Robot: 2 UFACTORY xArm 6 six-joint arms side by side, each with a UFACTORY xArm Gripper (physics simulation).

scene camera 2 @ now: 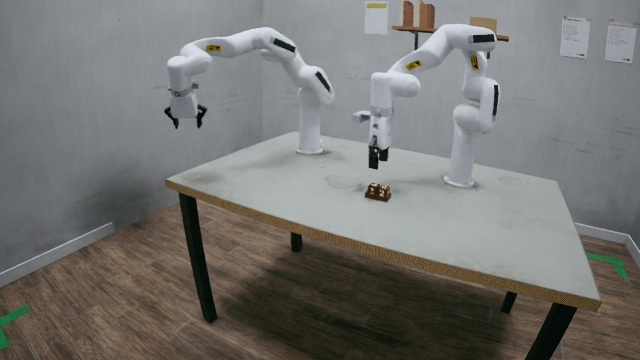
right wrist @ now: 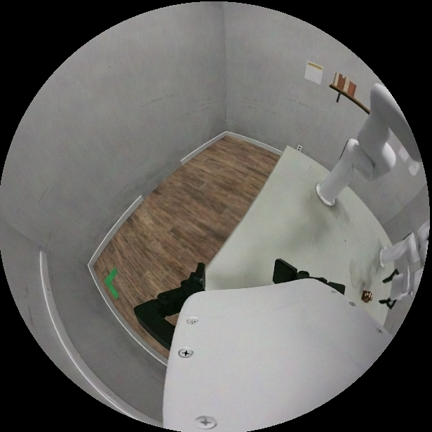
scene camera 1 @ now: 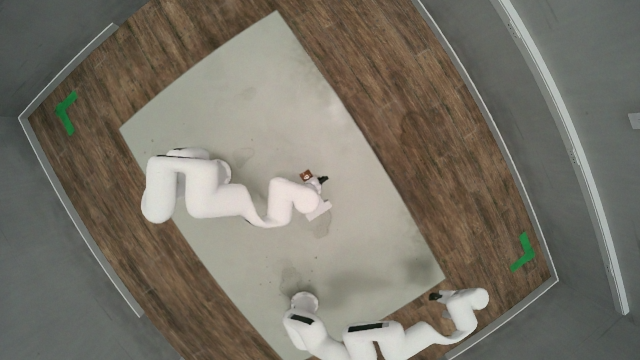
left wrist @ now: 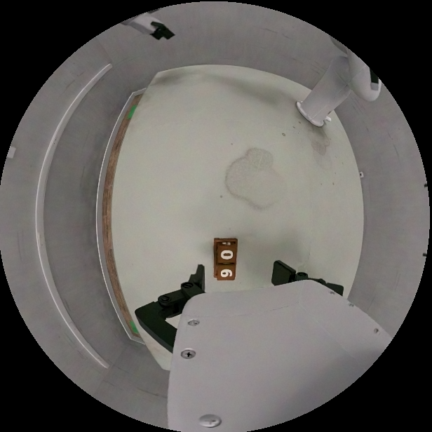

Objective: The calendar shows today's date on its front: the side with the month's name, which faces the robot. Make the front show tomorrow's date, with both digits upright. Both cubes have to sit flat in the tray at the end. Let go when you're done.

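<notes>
The brown calendar tray stands on the table with two brown cubes side by side in it. On top, one cube shows 0 and the other cube shows a 9 or 6. The side towards scene camera 2 shows small digits, the right one a 2, the left one blurred. The month side cannot be read. My left gripper is open and empty above the calendar; it hides part of the calendar in scene camera 1. My right gripper is open and empty, far from the calendar.
The pale table bears both arm bases. My right gripper hangs beyond the table's edge, over the floor. A wall shelf with books is behind the arms.
</notes>
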